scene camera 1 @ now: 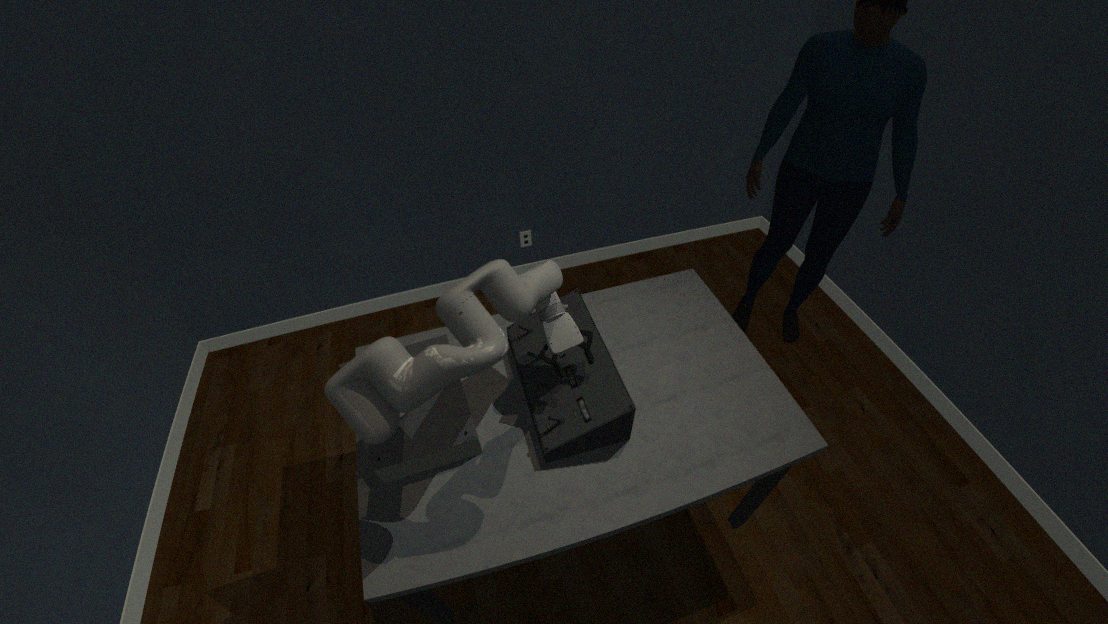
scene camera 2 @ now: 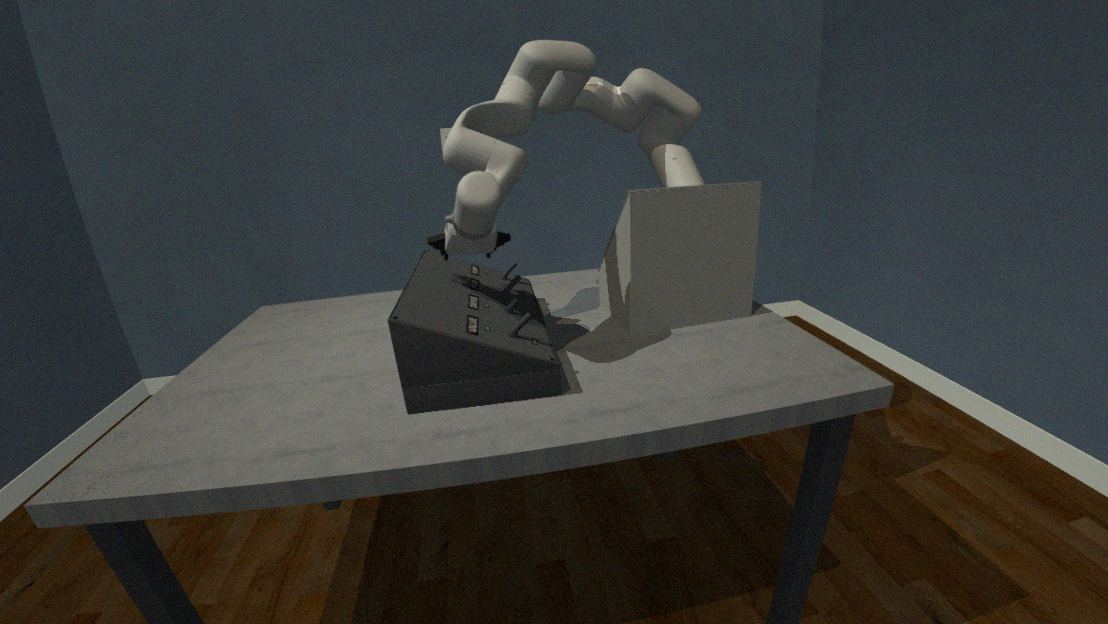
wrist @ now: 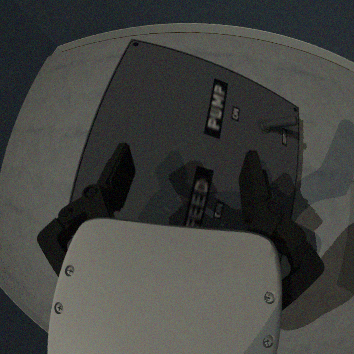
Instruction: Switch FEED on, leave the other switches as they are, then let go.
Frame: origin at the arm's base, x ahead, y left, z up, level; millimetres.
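Seen in the pictures: gripper, fingertip midpoint: [scene camera 1: 577,370] [scene camera 2: 466,252] [wrist: 186,159]; arm's base, link origin: [scene camera 2: 696,218].
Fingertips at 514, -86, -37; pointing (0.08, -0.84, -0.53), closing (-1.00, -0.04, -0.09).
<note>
Offsets run from my fingertips to a thing's top centre, as dx, dy, dz. "spot": to the spot under its first point. Level surfaces: height alone.
The dark sloped switch panel [scene camera 1: 612,379] [scene camera 2: 465,360] [wrist: 150,85] stands on the table. In the wrist view the FEED label {-7, +31, -61} [wrist: 199,194] is partly covered by the gripper body, and its lever is hidden behind the right finger. The FEED lever {-89, +40, -55} [scene camera 2: 512,284] is second from the far end in scene camera 2, in shadow, and seems to lean toward the low edge. The PUMP label {-19, -88, -61} [wrist: 216,108] and PUMP lever {-102, -80, -55} [wrist: 280,124] [scene camera 2: 510,271] are at the far end there. My gripper [scene camera 2: 467,255] [wrist: 186,159] is open and empty, above the panel's label side, left of the levers.
Two more levers stand on the panel, the nearer one {spot: -67, +284, -73} [scene camera 2: 523,324] at its near end in scene camera 2. A large pale block [scene camera 2: 690,255] stands on the table {dz -183} [scene camera 1: 697,372] [scene camera 2: 310,434] near the arm's base. A person [scene camera 1: 845,116] stands beyond the table.
</note>
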